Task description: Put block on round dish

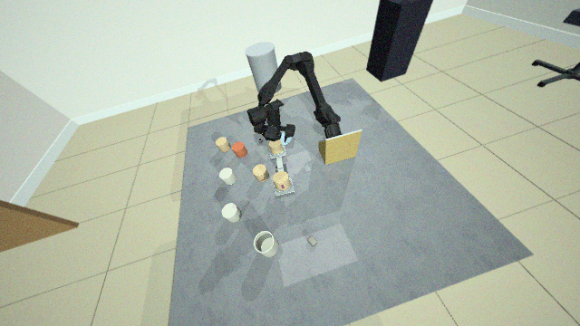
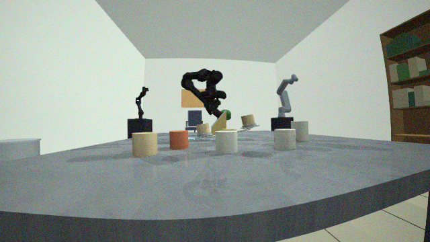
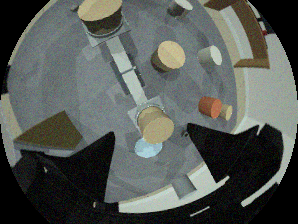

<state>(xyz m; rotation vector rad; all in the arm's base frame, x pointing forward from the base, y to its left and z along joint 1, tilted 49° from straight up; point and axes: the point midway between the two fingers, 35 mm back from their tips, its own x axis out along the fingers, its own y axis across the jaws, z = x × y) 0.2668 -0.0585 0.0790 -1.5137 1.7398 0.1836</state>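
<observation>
My gripper tip is now 1 cm short of the teal block, 4 cm to the left of it and 11 cm above it. The rest, counted from my gripper tip: orange cup 23 cm ahead, 15 cm to the right, 12 cm below; pale blue round dish 5 cm behind, 15 cm to the right, 15 cm below; grey piece 47 cm to the left, 14 cm below.
</observation>
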